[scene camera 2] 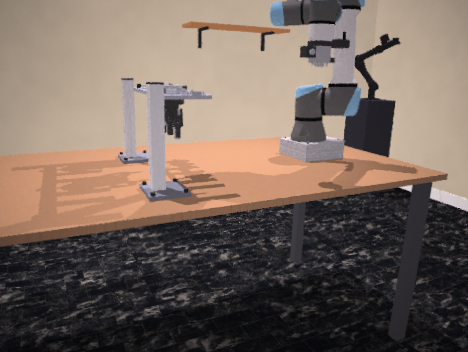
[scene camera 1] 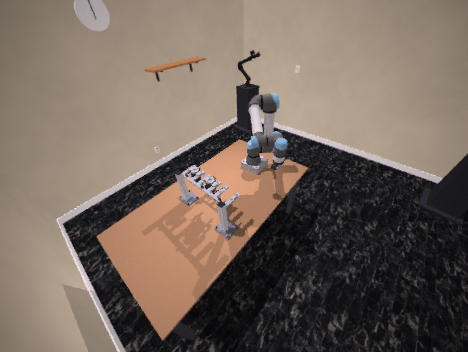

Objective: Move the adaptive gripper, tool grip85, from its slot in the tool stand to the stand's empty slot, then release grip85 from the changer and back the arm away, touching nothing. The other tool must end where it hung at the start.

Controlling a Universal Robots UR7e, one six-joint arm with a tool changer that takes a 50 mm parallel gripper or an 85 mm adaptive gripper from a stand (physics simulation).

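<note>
The tool stand (scene camera 1: 223,216) (scene camera 2: 157,135) has two pale posts and a rail with several forks. Black gripper bodies (scene camera 2: 174,119) hang under the rail in scene camera 2; they overlap, so I cannot tell grip85 from the other tool or see whether their fingers are open or shut. The end fork (scene camera 1: 232,199) (scene camera 2: 201,95) by the near post shows no tool hanging from it. The arm's wrist end (scene camera 1: 278,162) (scene camera 2: 320,56) is high above the table near the arm base, well apart from the stand. It shows no gripper fingers on it.
The arm base (scene camera 1: 254,165) (scene camera 2: 311,149) stands on the orange table (scene camera 1: 145,270) (scene camera 2: 240,187). A dark pedestal (scene camera 1: 244,105) (scene camera 2: 370,125) with a small black arm (scene camera 1: 243,67) (scene camera 2: 367,75) stands behind it. A shelf (scene camera 1: 175,65) (scene camera 2: 235,28) is on the wall.
</note>
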